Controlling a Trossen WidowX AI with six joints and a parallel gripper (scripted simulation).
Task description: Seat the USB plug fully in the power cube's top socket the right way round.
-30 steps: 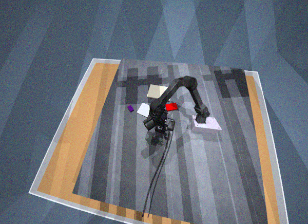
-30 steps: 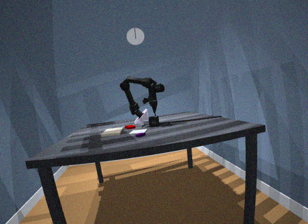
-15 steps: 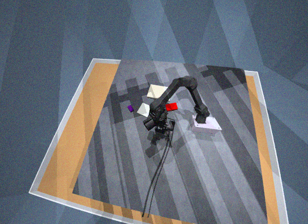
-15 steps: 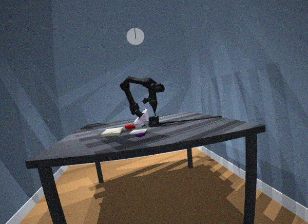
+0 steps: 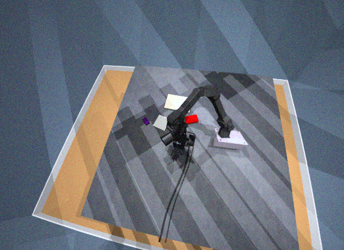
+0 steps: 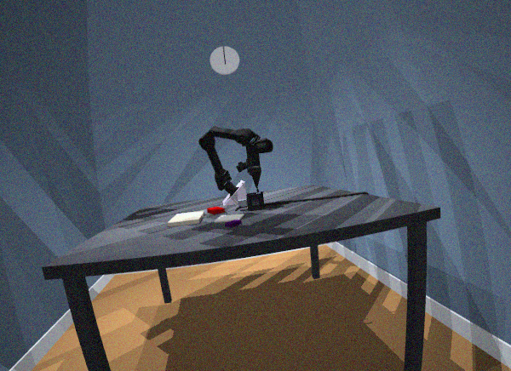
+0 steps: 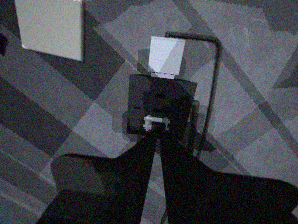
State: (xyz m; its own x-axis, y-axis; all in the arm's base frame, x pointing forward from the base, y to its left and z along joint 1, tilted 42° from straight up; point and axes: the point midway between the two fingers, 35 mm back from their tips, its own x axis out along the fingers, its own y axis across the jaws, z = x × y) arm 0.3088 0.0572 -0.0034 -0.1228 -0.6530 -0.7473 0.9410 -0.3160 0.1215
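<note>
My gripper tip is 40 mm above the USB socket. Also, from my gripper tip: white square tile: 180 mm to the right, 140 mm ahead, 100 mm below; silver USB plug: 20 mm below; red block: 200 mm to the right, 100 mm below, 90 mm behind.
</note>
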